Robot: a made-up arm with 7 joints.
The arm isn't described. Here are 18 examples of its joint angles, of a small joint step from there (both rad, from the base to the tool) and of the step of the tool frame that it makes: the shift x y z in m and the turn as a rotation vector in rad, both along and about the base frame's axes.
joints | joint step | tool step
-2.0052 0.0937 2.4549 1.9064 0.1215 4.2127 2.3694 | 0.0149 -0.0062 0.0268 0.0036 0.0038 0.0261 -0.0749 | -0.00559 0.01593 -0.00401 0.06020 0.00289 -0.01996
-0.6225 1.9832 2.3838 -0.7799 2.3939 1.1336 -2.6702 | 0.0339 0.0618 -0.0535 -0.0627 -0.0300 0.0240 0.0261 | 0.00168 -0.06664 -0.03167 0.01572 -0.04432 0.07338
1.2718 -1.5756 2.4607 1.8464 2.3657 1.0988 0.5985 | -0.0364 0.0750 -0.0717 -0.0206 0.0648 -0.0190 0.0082 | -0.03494 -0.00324 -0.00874 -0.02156 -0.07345 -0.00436
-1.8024 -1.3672 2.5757 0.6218 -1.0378 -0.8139 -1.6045 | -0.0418 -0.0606 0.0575 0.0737 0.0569 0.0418 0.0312 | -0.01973 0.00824 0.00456 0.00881 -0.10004 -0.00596
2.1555 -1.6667 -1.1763 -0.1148 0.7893 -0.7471 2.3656 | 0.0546 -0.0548 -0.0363 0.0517 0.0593 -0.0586 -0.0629 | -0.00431 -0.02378 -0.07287 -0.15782 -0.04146 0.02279
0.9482 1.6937 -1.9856 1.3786 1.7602 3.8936 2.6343 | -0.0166 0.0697 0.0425 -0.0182 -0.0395 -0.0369 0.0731 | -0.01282 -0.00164 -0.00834 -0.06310 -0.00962 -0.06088
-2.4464 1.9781 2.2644 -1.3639 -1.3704 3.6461 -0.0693 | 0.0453 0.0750 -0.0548 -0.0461 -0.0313 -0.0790 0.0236 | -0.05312 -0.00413 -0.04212 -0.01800 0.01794 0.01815
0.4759 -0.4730 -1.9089 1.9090 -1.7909 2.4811 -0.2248 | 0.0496 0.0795 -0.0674 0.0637 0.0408 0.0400 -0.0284 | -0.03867 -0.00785 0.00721 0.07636 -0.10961 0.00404
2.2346 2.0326 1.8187 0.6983 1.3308 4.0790 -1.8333 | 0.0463 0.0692 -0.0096 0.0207 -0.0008 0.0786 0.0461 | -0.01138 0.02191 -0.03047 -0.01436 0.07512 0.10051
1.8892 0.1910 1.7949 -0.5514 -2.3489 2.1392 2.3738 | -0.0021 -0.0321 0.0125 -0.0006 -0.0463 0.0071 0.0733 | -0.01216 0.01886 0.01360 -0.02214 -0.04946 0.02932
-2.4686 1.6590 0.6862 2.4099 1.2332 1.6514 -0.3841 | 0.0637 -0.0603 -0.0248 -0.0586 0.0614 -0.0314 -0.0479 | 0.00389 -0.01722 0.00836 0.01916 -0.04040 0.11698
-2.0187 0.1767 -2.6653 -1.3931 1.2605 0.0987 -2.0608 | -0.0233 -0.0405 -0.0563 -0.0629 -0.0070 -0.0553 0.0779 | -0.06850 -0.03466 -0.05494 0.00238 -0.03203 -0.10476
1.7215 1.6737 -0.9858 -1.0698 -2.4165 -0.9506 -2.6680 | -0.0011 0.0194 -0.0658 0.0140 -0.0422 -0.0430 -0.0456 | -0.01468 -0.00595 0.03730 0.03929 0.03124 0.01415
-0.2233 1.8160 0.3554 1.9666 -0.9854 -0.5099 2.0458 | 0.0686 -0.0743 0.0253 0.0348 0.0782 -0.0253 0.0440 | 0.07100 -0.02613 0.01148 0.04952 0.09647 0.10083
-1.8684 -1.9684 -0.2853 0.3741 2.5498 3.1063 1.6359 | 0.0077 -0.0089 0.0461 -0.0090 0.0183 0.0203 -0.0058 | 0.01899 -0.00819 0.00439 0.00123 -0.05267 -0.02980
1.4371 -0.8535 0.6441 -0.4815 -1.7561 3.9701 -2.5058 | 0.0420 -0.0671 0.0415 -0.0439 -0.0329 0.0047 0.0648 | 0.00877 0.03371 -0.02522 -0.09265 0.01060 -0.00128
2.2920 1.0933 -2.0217 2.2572 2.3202 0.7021 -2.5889 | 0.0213 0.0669 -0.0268 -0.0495 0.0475 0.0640 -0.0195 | 0.01112 0.00455 0.00137 -0.01270 0.09438 -0.02759
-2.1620 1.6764 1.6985 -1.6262 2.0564 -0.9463 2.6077 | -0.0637 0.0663 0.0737 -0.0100 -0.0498 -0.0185 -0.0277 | 0.03148 0.02746 0.02817 0.01301 0.07570 -0.04547
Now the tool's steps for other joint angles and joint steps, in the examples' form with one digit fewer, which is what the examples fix.
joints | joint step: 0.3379 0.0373 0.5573 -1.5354 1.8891 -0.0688 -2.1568 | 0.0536 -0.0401 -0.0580 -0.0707 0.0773 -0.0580 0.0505
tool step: 0.0011 0.0163 -0.0313 -0.0234 -0.0456 -0.0769
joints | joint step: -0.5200 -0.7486 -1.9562 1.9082 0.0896 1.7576 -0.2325 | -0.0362 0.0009 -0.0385 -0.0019 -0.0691 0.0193 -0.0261
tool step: -0.0135 0.0175 0.0152 0.0498 0.0767 -0.0571
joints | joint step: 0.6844 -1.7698 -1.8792 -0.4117 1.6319 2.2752 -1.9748 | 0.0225 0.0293 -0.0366 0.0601 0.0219 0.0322 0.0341
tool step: 0.0123 -0.0072 0.0244 0.0457 -0.0335 -0.0141
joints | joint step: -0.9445 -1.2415 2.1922 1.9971 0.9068 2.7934 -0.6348 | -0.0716 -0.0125 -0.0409 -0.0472 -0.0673 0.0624 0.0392
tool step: 0.0310 -0.0348 -0.0021 0.0248 0.0142 -0.2075
